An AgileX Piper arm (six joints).
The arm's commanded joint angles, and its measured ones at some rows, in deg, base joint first. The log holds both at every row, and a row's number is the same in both.
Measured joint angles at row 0:
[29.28, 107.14, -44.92, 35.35, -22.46, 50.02]
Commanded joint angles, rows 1 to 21:
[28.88, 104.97, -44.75, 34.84, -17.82, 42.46]
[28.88, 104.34, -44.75, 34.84, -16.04, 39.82]
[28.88, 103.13, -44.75, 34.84, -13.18, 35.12]
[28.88, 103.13, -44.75, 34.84, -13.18, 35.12]
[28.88, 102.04, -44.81, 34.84, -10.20, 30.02]
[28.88, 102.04, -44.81, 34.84, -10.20, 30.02]
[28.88, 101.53, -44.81, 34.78, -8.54, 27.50]
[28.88, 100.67, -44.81, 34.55, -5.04, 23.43]
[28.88, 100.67, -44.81, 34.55, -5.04, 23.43]
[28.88, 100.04, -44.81, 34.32, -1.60, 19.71]
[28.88, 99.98, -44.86, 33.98, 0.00, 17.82]
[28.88, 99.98, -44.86, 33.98, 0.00, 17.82]
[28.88, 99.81, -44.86, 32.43, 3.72, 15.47]
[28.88, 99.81, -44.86, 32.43, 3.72, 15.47]
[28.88, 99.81, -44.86, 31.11, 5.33, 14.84]
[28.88, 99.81, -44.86, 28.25, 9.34, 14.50]
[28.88, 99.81, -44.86, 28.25, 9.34, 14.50]
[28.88, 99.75, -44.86, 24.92, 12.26, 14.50]
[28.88, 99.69, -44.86, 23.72, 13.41, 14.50]
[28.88, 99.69, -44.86, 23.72, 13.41, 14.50]
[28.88, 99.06, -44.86, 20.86, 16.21, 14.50]
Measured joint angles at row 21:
[29.28, 100.32, -44.86, 25.27, 12.09, 15.41]
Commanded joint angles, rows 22 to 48:
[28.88, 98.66, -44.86, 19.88, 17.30, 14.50]
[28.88, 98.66, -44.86, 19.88, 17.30, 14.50]
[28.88, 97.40, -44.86, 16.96, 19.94, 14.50]
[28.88, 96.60, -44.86, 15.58, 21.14, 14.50]
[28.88, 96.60, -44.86, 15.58, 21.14, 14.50]
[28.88, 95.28, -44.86, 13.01, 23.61, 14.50]
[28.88, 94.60, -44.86, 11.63, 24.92, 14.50]
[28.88, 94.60, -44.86, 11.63, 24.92, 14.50]
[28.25, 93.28, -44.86, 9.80, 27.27, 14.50]
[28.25, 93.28, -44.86, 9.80, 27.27, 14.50]
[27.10, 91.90, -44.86, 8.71, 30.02, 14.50]
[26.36, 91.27, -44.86, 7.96, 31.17, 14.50]
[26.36, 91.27, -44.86, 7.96, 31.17, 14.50]
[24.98, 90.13, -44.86, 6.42, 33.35, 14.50]
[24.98, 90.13, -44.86, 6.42, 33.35, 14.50]
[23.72, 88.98, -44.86, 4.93, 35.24, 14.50]
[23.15, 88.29, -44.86, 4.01, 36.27, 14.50]
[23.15, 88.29, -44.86, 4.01, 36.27, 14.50]
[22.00, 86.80, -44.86, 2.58, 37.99, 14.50]
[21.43, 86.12, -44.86, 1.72, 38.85, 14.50]
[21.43, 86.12, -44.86, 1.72, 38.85, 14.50]
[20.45, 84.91, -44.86, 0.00, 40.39, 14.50]
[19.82, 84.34, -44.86, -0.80, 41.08, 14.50]
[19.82, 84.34, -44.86, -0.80, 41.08, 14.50]
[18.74, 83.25, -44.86, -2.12, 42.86, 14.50]
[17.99, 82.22, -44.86, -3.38, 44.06, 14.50]
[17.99, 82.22, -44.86, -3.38, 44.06, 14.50]
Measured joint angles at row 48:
[19.14, 83.65, -44.86, -1.26, 41.83, 15.36]
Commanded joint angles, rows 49 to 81:
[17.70, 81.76, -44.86, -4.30, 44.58, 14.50]
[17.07, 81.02, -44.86, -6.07, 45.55, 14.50]
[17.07, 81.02, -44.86, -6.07, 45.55, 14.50]
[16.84, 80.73, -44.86, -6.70, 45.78, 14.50]
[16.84, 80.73, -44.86, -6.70, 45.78, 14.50]
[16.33, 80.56, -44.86, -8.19, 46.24, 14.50]
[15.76, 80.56, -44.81, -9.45, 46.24, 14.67]
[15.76, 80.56, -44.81, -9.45, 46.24, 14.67]
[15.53, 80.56, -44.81, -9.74, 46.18, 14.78]
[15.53, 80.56, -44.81, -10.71, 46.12, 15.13]
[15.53, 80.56, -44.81, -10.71, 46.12, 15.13]
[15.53, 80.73, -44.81, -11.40, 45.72, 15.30]
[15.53, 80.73, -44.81, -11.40, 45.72, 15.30]
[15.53, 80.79, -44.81, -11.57, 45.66, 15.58]
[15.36, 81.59, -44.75, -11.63, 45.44, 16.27]
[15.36, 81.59, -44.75, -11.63, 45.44, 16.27]
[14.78, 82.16, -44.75, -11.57, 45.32, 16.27]
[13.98, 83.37, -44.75, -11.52, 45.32, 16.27]
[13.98, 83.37, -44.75, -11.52, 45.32, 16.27]
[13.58, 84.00, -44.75, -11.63, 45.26, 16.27]
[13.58, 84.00, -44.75, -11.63, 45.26, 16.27]
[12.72, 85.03, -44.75, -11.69, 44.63, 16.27]
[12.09, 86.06, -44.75, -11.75, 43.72, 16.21]
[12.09, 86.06, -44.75, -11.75, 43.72, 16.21]
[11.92, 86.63, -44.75, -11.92, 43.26, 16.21]
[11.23, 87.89, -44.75, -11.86, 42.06, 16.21]
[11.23, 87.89, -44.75, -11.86, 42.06, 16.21]
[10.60, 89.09, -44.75, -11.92, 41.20, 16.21]
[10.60, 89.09, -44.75, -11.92, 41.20, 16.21]
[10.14, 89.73, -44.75, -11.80, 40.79, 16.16]
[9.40, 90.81, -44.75, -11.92, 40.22, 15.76]
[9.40, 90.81, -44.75, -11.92, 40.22, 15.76]
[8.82, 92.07, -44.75, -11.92, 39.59, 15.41]
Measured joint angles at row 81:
[9.80, 90.64, -44.86, -11.46, 40.57, 15.87]
